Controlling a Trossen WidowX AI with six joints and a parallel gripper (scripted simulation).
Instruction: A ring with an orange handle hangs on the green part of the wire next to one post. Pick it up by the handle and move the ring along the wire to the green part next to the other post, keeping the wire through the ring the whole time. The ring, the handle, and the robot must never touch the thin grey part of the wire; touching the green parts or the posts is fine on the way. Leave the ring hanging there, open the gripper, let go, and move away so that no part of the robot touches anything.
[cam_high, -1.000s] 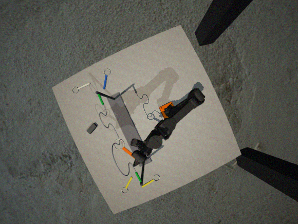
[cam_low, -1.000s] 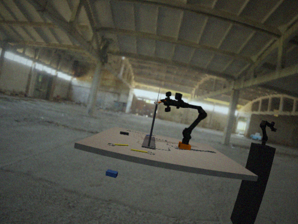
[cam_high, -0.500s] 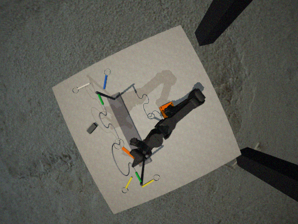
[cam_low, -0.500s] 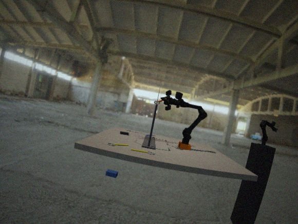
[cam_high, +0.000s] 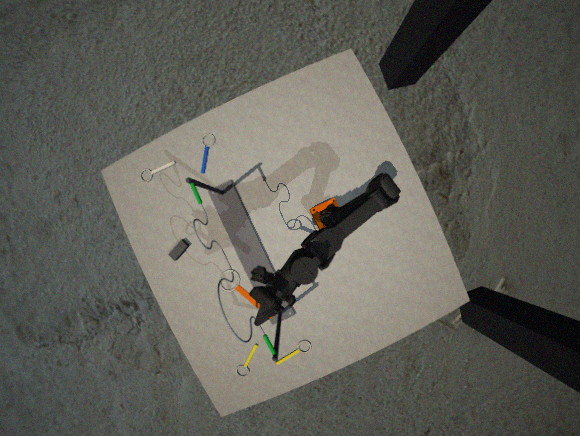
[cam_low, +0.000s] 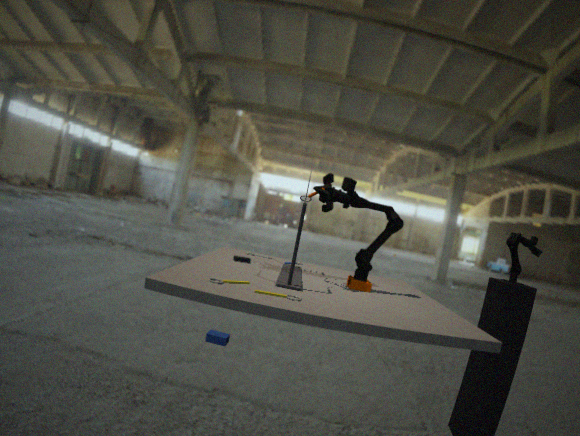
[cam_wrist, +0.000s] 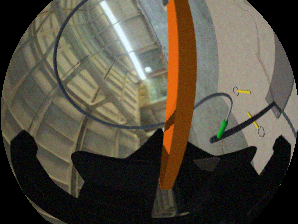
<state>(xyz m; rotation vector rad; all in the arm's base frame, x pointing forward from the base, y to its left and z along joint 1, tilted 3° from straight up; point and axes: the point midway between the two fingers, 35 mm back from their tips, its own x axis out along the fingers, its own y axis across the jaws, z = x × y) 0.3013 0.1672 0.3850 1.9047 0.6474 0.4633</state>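
My gripper tip is 80 mm to the left of the orange-handled ring, 30 mm above it and 20 mm short of it. The rest, counted from my gripper tip: white-handled ring 600 mm to the right, 450 mm below, 370 mm ahead; blue-handled ring 620 mm to the right, 450 mm below, 110 mm ahead; dark block 440 mm below, 350 mm ahead, 230 mm to the right.
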